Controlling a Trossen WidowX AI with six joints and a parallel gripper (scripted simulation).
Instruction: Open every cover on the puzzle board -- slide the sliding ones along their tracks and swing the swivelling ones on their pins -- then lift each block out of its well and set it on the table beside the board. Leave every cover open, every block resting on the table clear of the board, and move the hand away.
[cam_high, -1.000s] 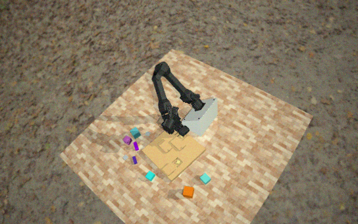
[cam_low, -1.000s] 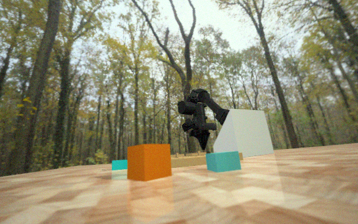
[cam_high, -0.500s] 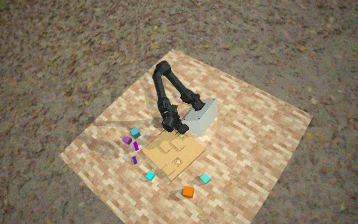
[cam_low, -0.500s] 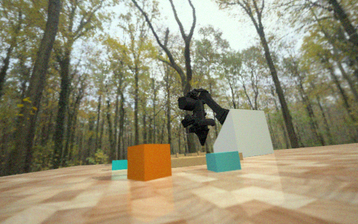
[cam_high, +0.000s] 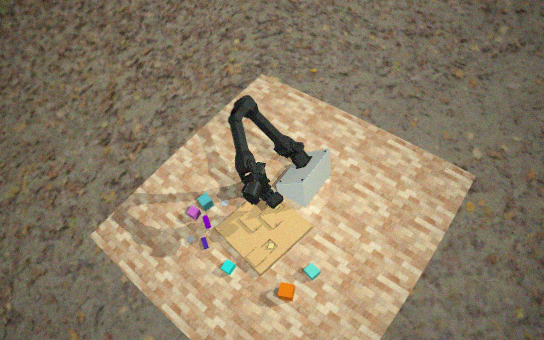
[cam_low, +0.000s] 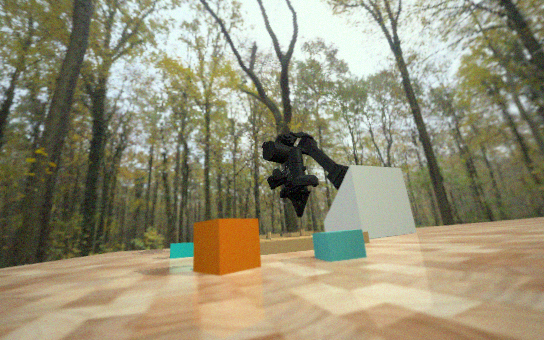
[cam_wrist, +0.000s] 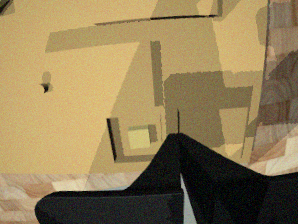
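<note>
Now: the tan puzzle board 9 cm ahead of my gripper tip, 3 cm to the left of it and 5 cm below it. The rest, counted from my gripper tip: teal block 17 cm ahead, 31 cm to the left, 6 cm below; then magenta cube 18 cm ahead, 28 cm to the right, 5 cm below; then purple block 19 cm ahead, 21 cm to the right, 7 cm below.
</note>
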